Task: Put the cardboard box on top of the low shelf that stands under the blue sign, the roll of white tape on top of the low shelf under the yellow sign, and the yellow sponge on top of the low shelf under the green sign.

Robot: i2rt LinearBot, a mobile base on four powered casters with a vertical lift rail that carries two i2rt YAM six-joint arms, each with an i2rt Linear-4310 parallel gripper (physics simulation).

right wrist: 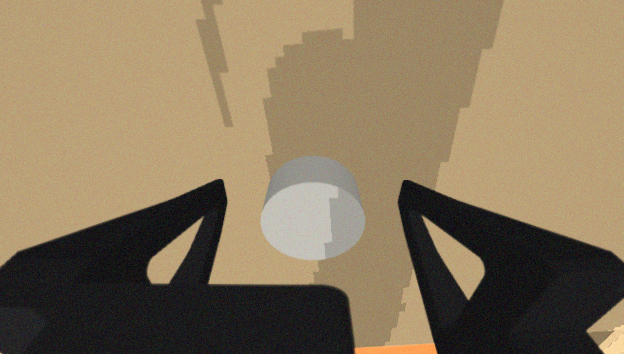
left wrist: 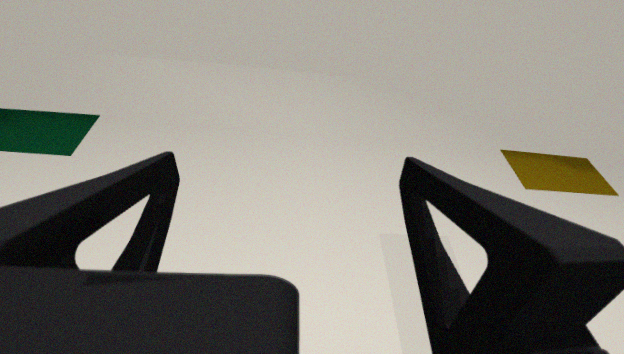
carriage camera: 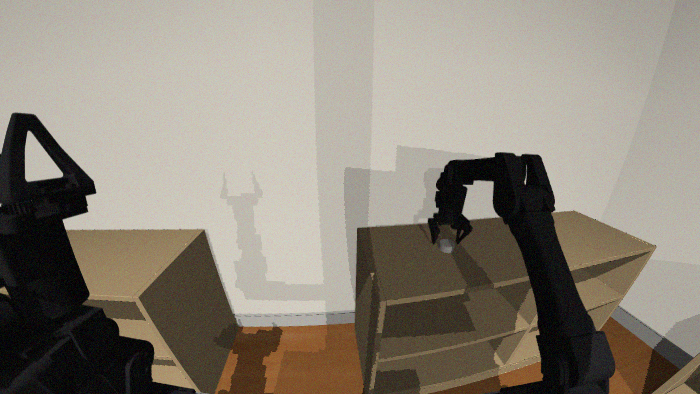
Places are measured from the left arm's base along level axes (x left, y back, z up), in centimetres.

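Pixels of known places: left gripper, fingertip midpoint: (left wrist: 290,167); right gripper, fingertip midpoint: (right wrist: 313,190) (carriage camera: 445,243).
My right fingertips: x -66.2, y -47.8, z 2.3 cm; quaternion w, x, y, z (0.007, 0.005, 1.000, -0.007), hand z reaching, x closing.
Observation:
Ahead of a thing's pixels: the offset from my right fingertips to its middle. Level surfaces: height alone.
The roll of white tape {dy +1.3, dx +0.0, dz -0.1 cm} (carriage camera: 446,245) (right wrist: 313,220) is on the top of the right-hand low shelf {dz -1.3 cm} (carriage camera: 415,270) in the carriage view. My right gripper (carriage camera: 450,241) (right wrist: 313,190) points down at it and is open, with a gap between the tape and each finger. My left gripper (left wrist: 290,167) is open and empty, raised in front of the wall. The yellow sign {dy -24.3, dx -31.0, dz +112.7 cm} (left wrist: 560,172) and the green sign (left wrist: 42,132) show on the wall in the left wrist view. The cardboard box, the yellow sponge and the blue sign do not show in these views.
Another low shelf (carriage camera: 150,255) stands at the left of the carriage view, partly behind my left arm. Orange floor {dz -62.3 cm} (carriage camera: 300,355) lies between the two shelves, and the wall (carriage camera: 250,100) is behind them. A wooden edge (carriage camera: 682,377) shows at the bottom right.

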